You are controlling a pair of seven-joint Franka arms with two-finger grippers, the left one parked.
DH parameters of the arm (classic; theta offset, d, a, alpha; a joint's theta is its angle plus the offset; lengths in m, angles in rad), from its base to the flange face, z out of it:
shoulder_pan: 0 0.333 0 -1.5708
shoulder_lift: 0 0 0 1.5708
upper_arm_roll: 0 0.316 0.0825 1.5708
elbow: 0 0 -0.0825 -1.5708
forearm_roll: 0 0.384 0 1.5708
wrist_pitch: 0 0 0.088 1.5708
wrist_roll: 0 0.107 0 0
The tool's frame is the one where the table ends.
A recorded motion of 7 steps. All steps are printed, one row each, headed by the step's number.
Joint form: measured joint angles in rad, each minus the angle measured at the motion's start. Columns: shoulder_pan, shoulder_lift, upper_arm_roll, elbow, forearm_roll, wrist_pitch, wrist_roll.
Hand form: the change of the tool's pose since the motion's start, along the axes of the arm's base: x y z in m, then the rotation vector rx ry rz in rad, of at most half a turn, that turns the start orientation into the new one. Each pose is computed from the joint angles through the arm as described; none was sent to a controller.
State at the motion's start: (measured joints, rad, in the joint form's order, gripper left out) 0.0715 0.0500 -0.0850 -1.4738 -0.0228 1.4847 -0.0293
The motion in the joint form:
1: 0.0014 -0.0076 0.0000 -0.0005 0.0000 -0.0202 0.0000
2: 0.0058 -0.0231 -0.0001 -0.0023 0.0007 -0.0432 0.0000
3: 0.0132 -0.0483 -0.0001 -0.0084 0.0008 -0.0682 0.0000
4: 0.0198 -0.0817 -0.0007 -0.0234 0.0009 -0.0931 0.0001
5: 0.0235 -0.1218 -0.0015 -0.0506 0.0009 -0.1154 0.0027
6: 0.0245 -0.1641 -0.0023 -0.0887 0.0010 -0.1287 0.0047
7: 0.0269 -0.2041 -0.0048 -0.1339 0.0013 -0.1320 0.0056
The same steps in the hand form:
1: -0.0045 0.0006 0.0023 0.0008 0.0131 0.0009
2: -0.0118 0.0027 0.0082 0.0029 0.0224 0.0046
3: -0.0225 0.0061 0.0170 0.0052 0.0284 0.0115
4: -0.0360 0.0083 0.0259 0.0081 0.0350 0.0169
5: -0.0514 0.0085 0.0325 0.0115 0.0445 0.0170
6: -0.0665 0.0074 0.0355 0.0152 0.0538 0.0153
7: -0.0798 0.0062 0.0344 0.0193 0.0624 0.0150

